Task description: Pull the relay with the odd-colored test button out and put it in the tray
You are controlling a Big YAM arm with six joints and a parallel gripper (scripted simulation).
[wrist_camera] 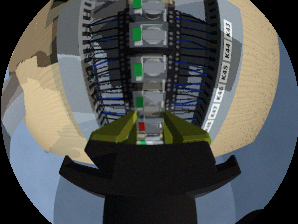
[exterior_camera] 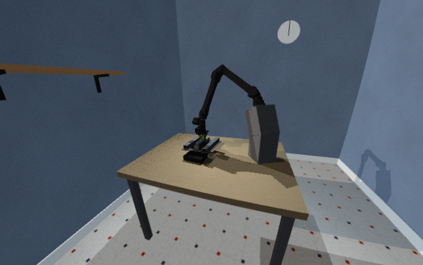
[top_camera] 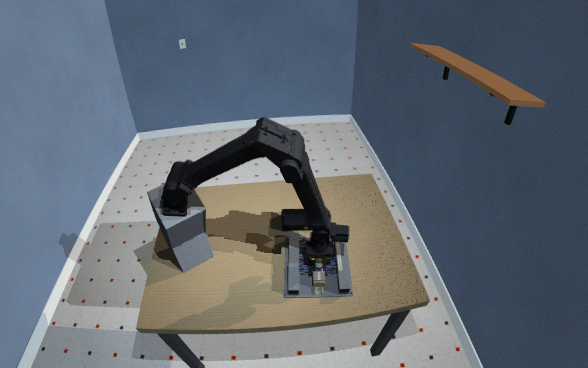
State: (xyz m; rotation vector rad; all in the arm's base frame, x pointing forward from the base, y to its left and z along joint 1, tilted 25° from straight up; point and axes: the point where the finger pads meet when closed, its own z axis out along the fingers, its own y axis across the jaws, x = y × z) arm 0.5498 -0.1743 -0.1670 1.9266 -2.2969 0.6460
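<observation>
My gripper is now right at the relay. Also, from my hand: black tray (280 mm to the left, 30 mm below, 10 mm behind).
</observation>
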